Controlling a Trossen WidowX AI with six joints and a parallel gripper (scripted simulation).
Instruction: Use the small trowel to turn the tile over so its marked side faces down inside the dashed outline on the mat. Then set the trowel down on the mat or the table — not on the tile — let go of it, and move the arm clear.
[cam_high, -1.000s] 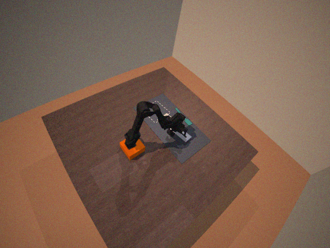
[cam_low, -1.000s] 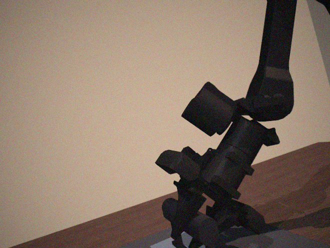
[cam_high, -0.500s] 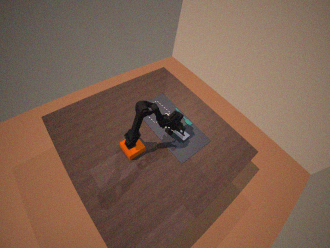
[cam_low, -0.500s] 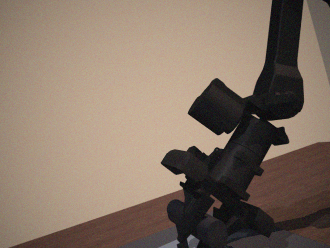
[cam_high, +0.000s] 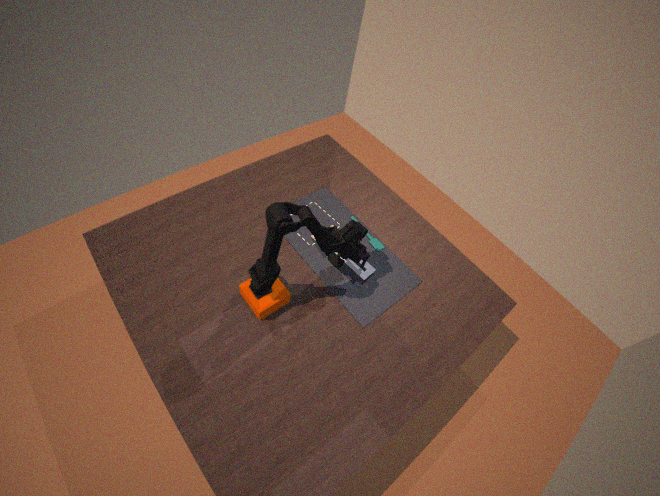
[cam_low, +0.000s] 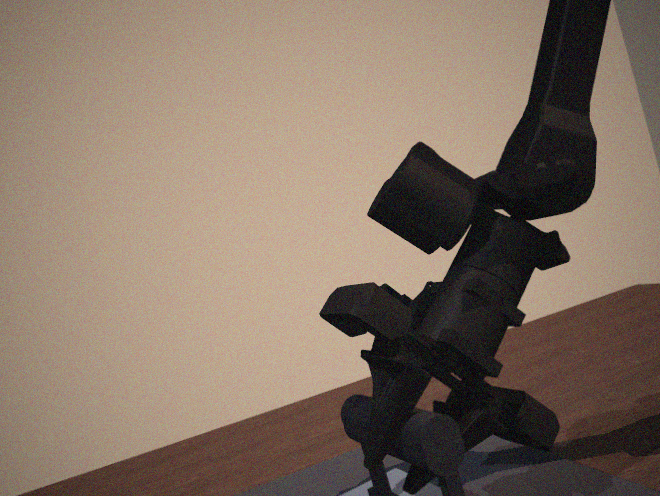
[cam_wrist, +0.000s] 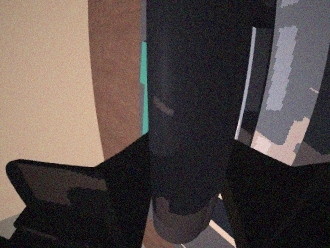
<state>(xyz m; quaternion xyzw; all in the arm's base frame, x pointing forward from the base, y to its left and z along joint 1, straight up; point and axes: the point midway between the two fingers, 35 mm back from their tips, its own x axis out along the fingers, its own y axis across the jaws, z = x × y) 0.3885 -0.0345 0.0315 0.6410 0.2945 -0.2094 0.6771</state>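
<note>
Right now my gripper tip is 9 cm above the grey mat, 5 cm to the right of it and 1 cm past it. The rest, counted from my gripper tip: slim teal tool 12 cm ahead, 6 cm below, 3 cm to the left; then trowel 3 cm behind, 1 cm below; then cream tile 11 cm to the left, 5 cm below, 4 cm behind.
</note>
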